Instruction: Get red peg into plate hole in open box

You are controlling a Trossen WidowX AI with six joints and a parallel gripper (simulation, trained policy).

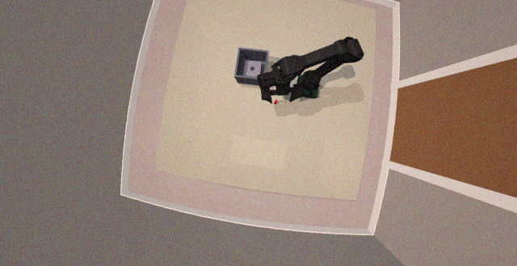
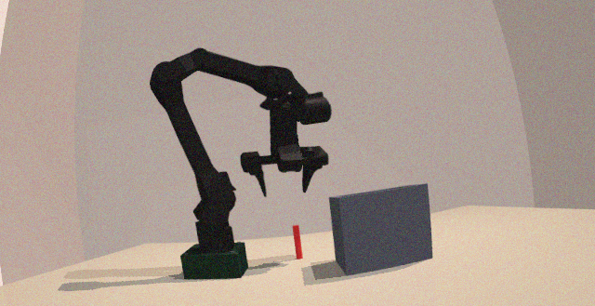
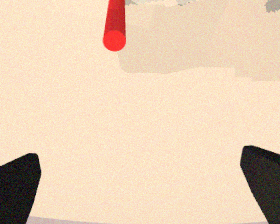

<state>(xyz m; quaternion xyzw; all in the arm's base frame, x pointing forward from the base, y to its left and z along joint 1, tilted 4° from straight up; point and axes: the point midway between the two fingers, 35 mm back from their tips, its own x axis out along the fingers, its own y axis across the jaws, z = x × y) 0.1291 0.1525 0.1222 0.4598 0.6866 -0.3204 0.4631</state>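
Now: gripper tip 2 cm short of the red peg, 1 cm to the left of it and 11 cm above it. From my gripper tip the other things lie so: pale plate (20 cm ahead, 15 cm to the right, 11 cm below).
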